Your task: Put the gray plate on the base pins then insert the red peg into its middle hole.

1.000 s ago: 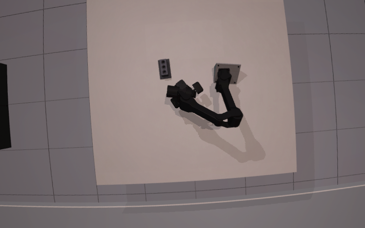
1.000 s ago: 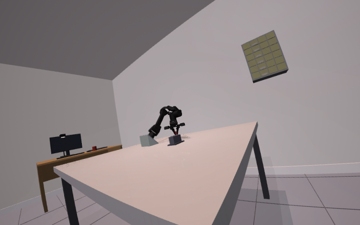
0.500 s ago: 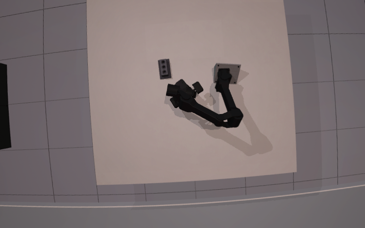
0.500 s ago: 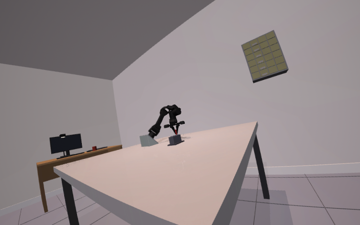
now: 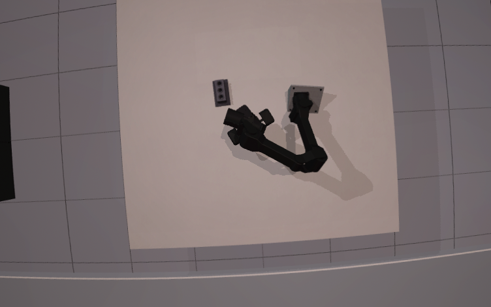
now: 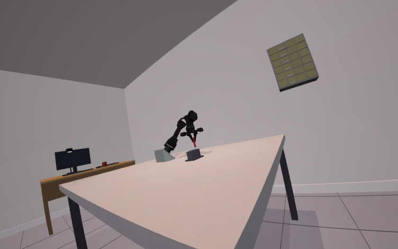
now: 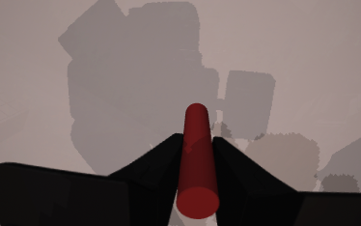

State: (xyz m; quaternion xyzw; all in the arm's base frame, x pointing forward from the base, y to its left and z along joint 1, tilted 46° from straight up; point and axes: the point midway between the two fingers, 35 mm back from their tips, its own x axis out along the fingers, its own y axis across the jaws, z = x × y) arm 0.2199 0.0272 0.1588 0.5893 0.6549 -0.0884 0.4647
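Now: the gray plate 130 mm ahead of my gripper tip, 170 mm to the right of it and 60 mm below it. From my gripper tip the other things lie so: red peg right at my gripper tip; dark flat base 130 mm ahead, 170 mm to the right, 100 mm below.
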